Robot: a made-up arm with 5 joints.
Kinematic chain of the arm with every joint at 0, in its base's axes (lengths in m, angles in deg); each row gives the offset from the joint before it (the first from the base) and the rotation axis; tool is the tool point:
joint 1: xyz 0 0 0.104 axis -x
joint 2: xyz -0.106 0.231 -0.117 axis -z
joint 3: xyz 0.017 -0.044 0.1 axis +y
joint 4: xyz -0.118 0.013 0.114 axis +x
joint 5: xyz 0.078 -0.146 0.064 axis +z
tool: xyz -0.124 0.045 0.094
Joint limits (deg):
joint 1: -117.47..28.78
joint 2: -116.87..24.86
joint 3: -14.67..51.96
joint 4: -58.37..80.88
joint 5: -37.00..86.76
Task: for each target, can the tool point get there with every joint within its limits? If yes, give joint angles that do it. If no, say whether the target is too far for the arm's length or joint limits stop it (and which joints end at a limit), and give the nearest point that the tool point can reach.
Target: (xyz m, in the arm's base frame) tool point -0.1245 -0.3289 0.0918
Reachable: yes | joints -95.90 -58.02 -8.01 -39.25 49.97
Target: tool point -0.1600 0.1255 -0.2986
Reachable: no: joint limits stop it (at a limit: joint 3, joint 4, joint 5) | nearest point -0.1620 0.0480 -0.0498 | short by 0.261 m
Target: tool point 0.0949 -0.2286 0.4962
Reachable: yes | joints -69.55 -50.51 44.65 -35.43 54.28
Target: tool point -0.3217 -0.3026 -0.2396
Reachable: no: joint limits stop it (at a limit: joint 1, joint 3, joint 5) | nearest point -0.2431 -0.2508 -0.0499 | short by 0.212 m
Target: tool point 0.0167 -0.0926 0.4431
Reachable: yes | joints -52.44 -70.36 30.53 9.24 -17.21
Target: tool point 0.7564 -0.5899 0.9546
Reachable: no: too far | nearest point 0.1609 -0.2887 0.5203 | short by 0.796 m
